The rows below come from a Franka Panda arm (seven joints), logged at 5 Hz.
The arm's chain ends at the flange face. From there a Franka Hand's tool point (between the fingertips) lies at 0.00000 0.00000 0.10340 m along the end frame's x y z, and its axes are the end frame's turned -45 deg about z.
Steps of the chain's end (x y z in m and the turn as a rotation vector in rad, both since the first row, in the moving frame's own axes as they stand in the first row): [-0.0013, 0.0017, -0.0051, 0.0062, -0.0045, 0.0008]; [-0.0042, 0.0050, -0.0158, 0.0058, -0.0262, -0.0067]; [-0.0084, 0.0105, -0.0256, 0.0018, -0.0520, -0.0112]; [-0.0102, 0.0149, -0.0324, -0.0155, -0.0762, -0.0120]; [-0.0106, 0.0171, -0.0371, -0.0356, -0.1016, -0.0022]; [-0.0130, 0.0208, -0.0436, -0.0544, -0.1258, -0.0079]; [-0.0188, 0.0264, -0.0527, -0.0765, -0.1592, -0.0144]
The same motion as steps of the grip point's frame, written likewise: [-0.0020, -0.0005, -0.0051, 0.0076, 0.0012, 0.0008]; [-0.0080, -0.0018, -0.0158, 0.0226, -0.0144, -0.0067]; [-0.0171, -0.0024, -0.0257, 0.0380, -0.0355, -0.0112]; [-0.0245, -0.0011, -0.0327, 0.0429, -0.0648, -0.0120]; [-0.0296, -0.0002, -0.0377, 0.0467, -0.0970, -0.0022]; [-0.0371, 0.0004, -0.0446, 0.0505, -0.1274, -0.0079]; [-0.0491, -0.0005, -0.0543, 0.0585, -0.1667, -0.0144]
